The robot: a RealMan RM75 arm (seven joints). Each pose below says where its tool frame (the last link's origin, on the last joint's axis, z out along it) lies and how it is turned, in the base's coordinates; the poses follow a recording.
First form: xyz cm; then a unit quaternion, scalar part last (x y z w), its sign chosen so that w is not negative.
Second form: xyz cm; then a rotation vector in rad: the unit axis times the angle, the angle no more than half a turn. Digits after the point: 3 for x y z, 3 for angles.
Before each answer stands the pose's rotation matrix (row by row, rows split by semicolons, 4 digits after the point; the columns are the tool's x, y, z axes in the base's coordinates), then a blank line. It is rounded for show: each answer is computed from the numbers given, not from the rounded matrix.
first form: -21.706 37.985 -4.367 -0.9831 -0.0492 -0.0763 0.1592
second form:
0.9835 0.1210 0.1343; 0.0724 -0.9445 0.3205; 0.1657 -0.3055 -0.9377

-21.706 37.985 -4.367 -2.810 -0.141 -0.218
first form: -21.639 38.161 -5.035 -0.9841 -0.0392 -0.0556 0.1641
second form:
0.9907 0.0954 0.0966; 0.0589 -0.9431 0.3273; 0.1223 -0.3186 -0.9400

-21.639 38.161 -5.035 -2.805 -0.112 -0.158
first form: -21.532 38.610 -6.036 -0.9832 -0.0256 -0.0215 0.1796
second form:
0.9978 0.0581 0.0331; 0.0426 -0.9342 0.3542; 0.0515 -0.3520 -0.9346

-21.532 38.610 -6.036 -2.779 -0.072 -0.061
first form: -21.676 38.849 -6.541 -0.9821 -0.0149 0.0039 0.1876
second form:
0.9995 0.0278 -0.0133; 0.0307 -0.9292 0.3684; -0.0021 -0.3686 -0.9296

-21.676 38.849 -6.541 -2.764 -0.042 0.011
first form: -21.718 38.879 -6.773 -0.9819 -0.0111 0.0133 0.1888
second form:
0.9994 0.0168 -0.0303; 0.0268 -0.9285 0.3704; -0.0219 -0.3710 -0.9284

-21.718 38.879 -6.773 -2.761 -0.031 0.037
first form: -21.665 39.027 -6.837 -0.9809 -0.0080 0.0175 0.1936
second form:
0.9993 0.0089 -0.0374; 0.0225 -0.9249 0.3795; -0.0312 -0.3801 -0.9244

-21.665 39.027 -6.837 -2.751 -0.022 0.049
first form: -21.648 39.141 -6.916 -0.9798 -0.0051 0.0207 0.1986
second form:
0.9991 0.0018 -0.0426; 0.0182 -0.9211 0.3890; -0.0385 -0.3894 -0.9203

-21.648 39.141 -6.916 -2.741 -0.014 0.058
